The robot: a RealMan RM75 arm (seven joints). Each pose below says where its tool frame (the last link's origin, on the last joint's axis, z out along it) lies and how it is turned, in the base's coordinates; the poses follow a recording.
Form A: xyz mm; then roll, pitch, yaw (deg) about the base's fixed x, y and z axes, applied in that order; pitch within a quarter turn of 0, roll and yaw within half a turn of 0.
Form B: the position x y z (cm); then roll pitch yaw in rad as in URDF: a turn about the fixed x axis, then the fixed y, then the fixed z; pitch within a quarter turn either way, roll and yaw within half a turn. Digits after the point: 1 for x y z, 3 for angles.
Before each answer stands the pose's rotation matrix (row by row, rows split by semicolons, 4 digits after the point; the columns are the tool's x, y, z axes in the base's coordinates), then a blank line. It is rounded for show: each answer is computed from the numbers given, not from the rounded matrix.
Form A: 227 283 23 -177.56 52.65 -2.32
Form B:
0.6062 -0.0743 -0.7918; -0.0246 -0.9969 0.0747; -0.7949 -0.0258 -0.6061

22.7 28.3 2.3 -3.099 0.919 -0.040
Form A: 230 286 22 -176.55 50.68 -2.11
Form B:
0.6332 -0.0833 -0.7695; -0.0233 -0.9958 0.0886; -0.7736 -0.0381 -0.6325

23.0 28.6 2.2 -3.081 0.885 -0.037
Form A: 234 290 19 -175.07 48.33 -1.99
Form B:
0.6644 -0.0988 -0.7408; -0.0231 -0.9935 0.1117; -0.7470 -0.0571 -0.6624

23.4 29.0 1.9 -3.056 0.844 -0.035
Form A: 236 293 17 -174.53 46.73 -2.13
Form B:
0.6850 -0.1064 -0.7208; -0.0255 -0.9922 0.1222; -0.7281 -0.0653 -0.6823

23.6 29.3 1.7 -3.046 0.816 -0.037
